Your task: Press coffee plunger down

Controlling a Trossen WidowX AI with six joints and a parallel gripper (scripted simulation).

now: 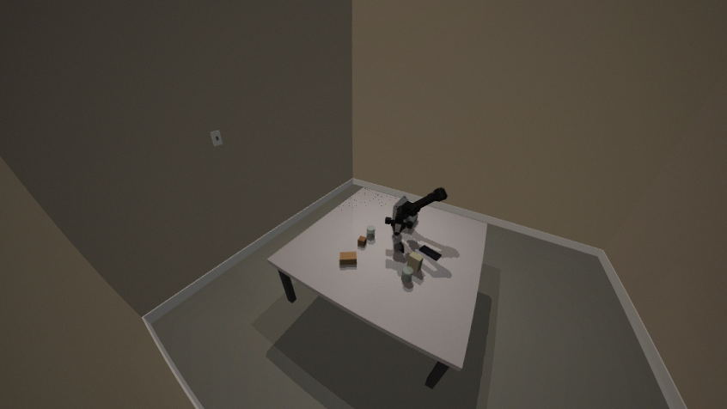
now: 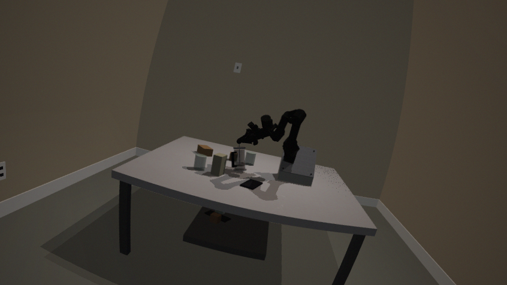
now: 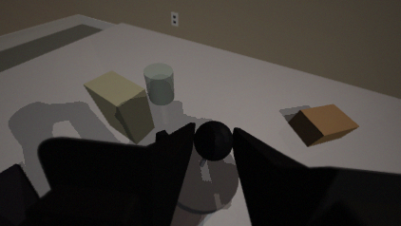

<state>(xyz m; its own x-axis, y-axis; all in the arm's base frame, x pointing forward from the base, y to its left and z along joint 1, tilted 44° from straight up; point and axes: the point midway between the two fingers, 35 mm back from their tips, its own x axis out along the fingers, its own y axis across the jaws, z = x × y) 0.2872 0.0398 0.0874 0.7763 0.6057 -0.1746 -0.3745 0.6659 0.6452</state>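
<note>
Right now the coffee press is 20 mm behind my gripper tip, 20 mm to the left of it and 90 mm below it.
</note>
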